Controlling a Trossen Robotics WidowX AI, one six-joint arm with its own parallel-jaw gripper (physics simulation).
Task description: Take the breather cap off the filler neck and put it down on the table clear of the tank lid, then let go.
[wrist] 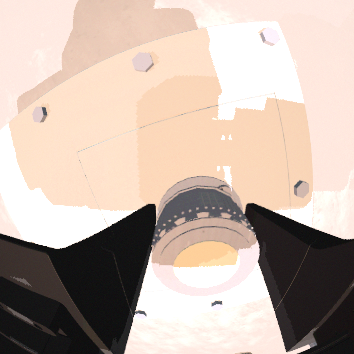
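Observation:
The breather cap, round with a dark perforated band, a tan rim and a pale yellow and white top, is at the lower middle of the wrist view. My gripper is shut on it, with one black finger against each side. The tank lid, a wide orange and white plate with rounded edges and hexagonal bolts, lies beyond and below the cap in this view. The filler neck cannot be made out; the cap and fingers cover part of the lid.
The pale pink table shows around the lid, with a brown shadow at the upper left. Bolt heads stand up near the lid's edge. Two smaller bolt heads show between the fingers below the cap.

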